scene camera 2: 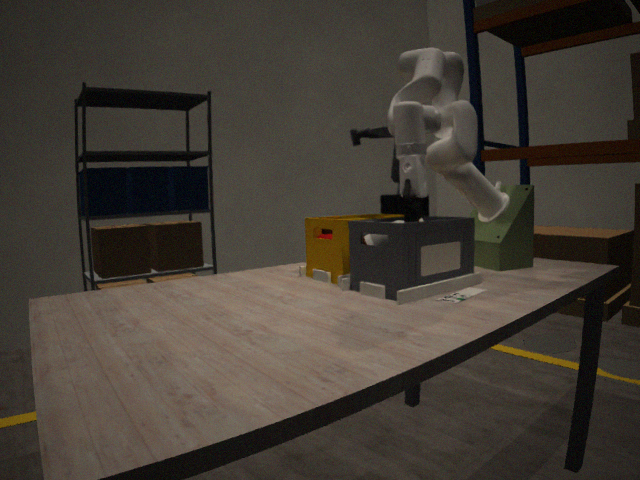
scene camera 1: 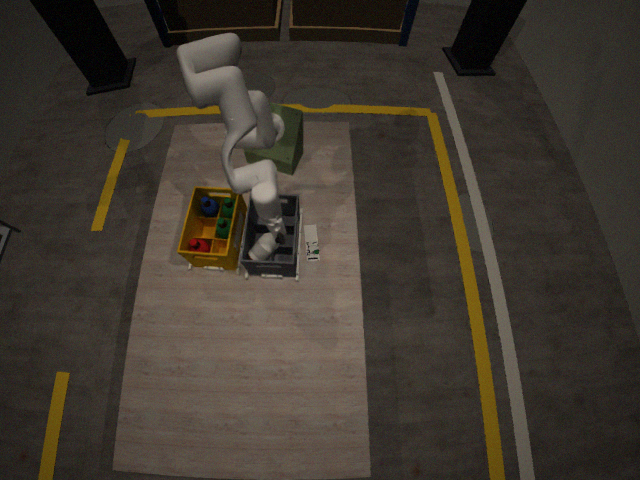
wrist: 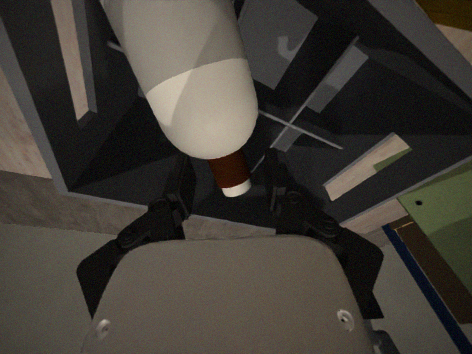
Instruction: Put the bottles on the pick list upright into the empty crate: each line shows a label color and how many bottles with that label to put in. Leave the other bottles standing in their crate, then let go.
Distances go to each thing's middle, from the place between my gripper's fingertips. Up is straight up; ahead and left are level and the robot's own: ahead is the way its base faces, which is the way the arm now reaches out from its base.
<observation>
The white bottle point(wrist: 193, 70) lies 5 cm to the right of my hand, 3 cm below it and 3 cm ahead of it.
</observation>
